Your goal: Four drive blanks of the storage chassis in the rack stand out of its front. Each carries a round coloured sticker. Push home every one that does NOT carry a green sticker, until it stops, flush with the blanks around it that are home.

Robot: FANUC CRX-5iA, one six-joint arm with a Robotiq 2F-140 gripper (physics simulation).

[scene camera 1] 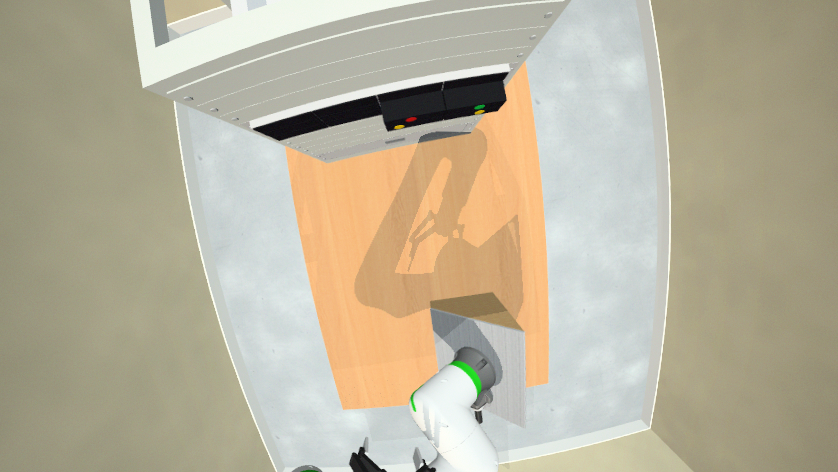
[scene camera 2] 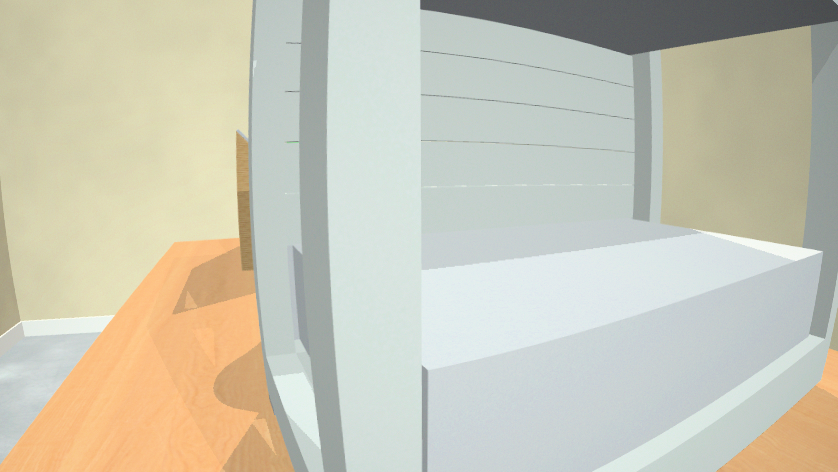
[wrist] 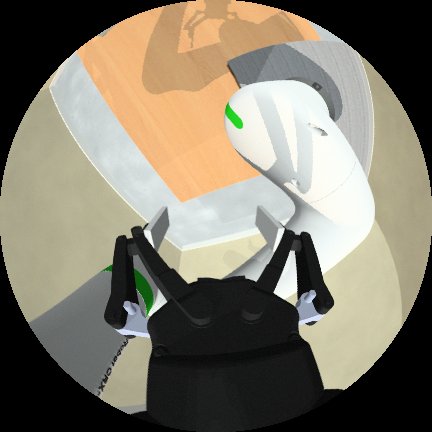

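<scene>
There is a white rack point(scene camera 1: 333, 87) here, and I find it 43 cm from the lens.
</scene>
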